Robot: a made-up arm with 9 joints.
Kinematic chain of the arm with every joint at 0, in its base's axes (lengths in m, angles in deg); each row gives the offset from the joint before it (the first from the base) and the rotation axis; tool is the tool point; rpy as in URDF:
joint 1: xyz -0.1 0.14 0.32 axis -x
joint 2: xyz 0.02 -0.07 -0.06 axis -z
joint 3: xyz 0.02 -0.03 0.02 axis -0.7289 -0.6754 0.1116
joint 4: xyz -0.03 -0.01 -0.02 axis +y
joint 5: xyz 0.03 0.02 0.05 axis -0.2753 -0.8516 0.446
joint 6: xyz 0.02 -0.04 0 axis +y
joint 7: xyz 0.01 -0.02 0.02 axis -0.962 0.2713 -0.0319
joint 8: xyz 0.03 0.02 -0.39 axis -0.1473 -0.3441 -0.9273
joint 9: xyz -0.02 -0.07 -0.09 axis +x
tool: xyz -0.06 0 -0.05 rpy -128.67 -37.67 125.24
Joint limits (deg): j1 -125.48..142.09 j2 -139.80..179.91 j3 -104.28..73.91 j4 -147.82..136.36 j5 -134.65..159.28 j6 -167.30..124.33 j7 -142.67..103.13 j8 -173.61..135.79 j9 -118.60..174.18
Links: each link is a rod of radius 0.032 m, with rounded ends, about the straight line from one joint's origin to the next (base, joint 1, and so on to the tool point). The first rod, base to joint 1, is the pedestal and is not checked.
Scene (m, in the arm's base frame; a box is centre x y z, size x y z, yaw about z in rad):
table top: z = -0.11
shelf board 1: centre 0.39 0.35 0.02 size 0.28 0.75 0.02 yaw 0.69
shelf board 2: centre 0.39 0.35 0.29 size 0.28 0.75 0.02 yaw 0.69
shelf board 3: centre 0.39 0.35 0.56 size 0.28 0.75 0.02 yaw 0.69
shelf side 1: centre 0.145 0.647 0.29 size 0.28 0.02 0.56 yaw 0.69
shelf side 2: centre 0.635 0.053 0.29 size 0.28 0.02 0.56 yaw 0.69
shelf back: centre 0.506 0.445 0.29 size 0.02 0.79 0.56 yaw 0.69
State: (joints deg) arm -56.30 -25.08 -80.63 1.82 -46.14 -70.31 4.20 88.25 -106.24
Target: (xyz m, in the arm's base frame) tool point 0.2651 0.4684 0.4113
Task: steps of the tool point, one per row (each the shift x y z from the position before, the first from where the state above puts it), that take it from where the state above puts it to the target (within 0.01 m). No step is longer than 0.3 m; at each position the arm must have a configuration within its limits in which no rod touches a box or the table.
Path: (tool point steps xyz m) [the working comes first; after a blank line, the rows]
Joints at the target: -26.73 -77.94 -104.28 67.70 -119.00 -4.01 25.21 81.72 -105.00
Straight joint move there: touches shelf board 3.

1: -0.1089 -0.2456 0.0797
2: 0.0430 -0.2574 0.0831
3: 0.1493 -0.2076 0.0128
4: 0.1791 -0.1030 -0.0435
5: 0.2199 0.0042 -0.0097
6: 0.1980 0.1207 0.0179
7: 0.1163 0.2141 0.0247
8: -0.0030 0.2552 0.0042
9: -0.1259 0.2277 -0.0366

